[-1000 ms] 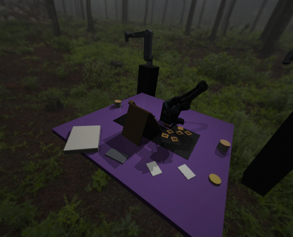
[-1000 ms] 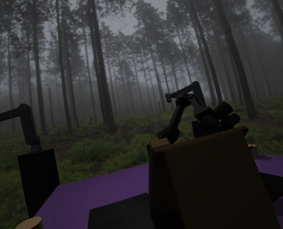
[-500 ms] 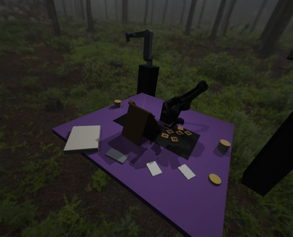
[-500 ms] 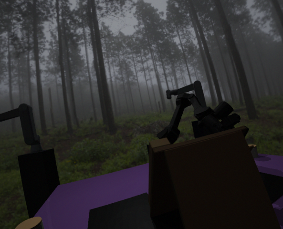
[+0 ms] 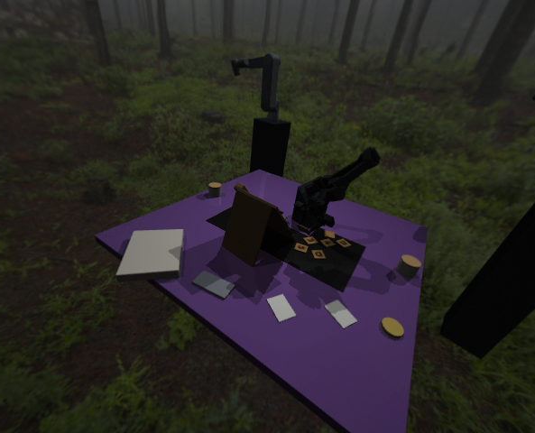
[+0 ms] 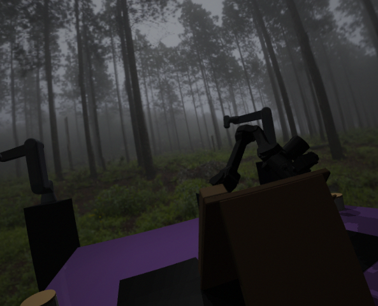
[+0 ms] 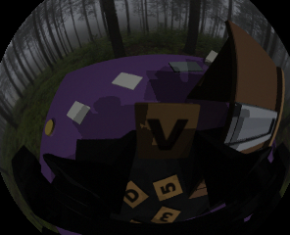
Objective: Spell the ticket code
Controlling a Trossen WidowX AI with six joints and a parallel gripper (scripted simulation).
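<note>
Now: gripper tip 170 mm to the left of the white ticket, 90 mm above it and 50 mm past it. Also, from my gripper tip: black mat: 170 mm to the right, 170 mm below, 150 mm behind; then grey card: 370 mm ahead, 160 mm below, 130 mm to the right; then tan letter tile marked v: right at my gripper tip.
</note>
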